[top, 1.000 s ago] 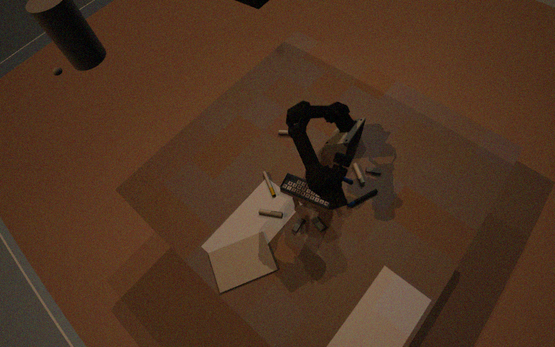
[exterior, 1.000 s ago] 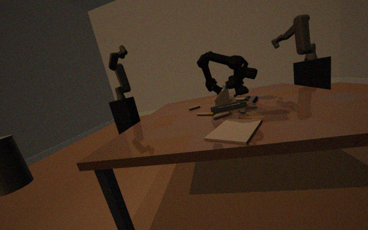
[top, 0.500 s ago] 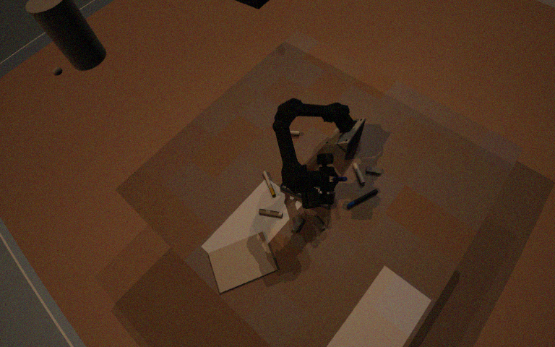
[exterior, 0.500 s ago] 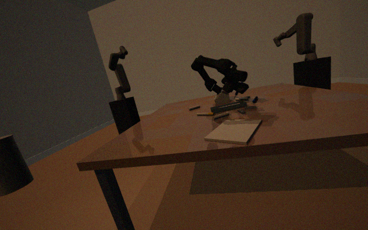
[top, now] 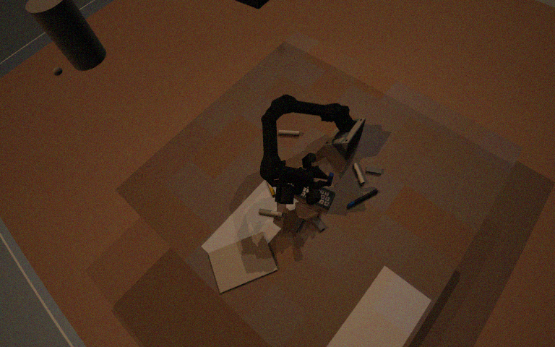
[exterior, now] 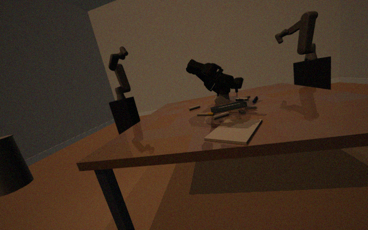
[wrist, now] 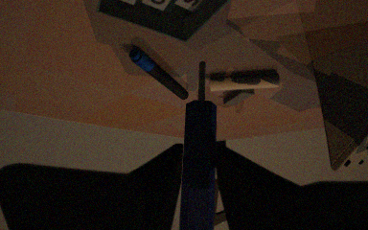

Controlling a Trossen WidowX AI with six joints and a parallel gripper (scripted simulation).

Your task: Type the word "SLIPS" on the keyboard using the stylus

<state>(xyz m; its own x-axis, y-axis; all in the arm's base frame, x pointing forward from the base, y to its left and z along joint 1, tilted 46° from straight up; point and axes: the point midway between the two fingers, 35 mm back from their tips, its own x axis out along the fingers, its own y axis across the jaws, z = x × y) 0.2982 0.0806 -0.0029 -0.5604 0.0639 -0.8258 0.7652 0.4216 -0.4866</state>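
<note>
Right now my gripper tip is 110 mm short of the yellow pencil, 220 mm to the left of it and 110 mm above it. The rest, counted from my gripper tip: blue-tipped pen (40 mm behind, 120 mm to the left, 110 mm below); blue stylus (10 mm below); pale pad (420 mm ahead, 110 mm to the right, 110 mm below).
</note>
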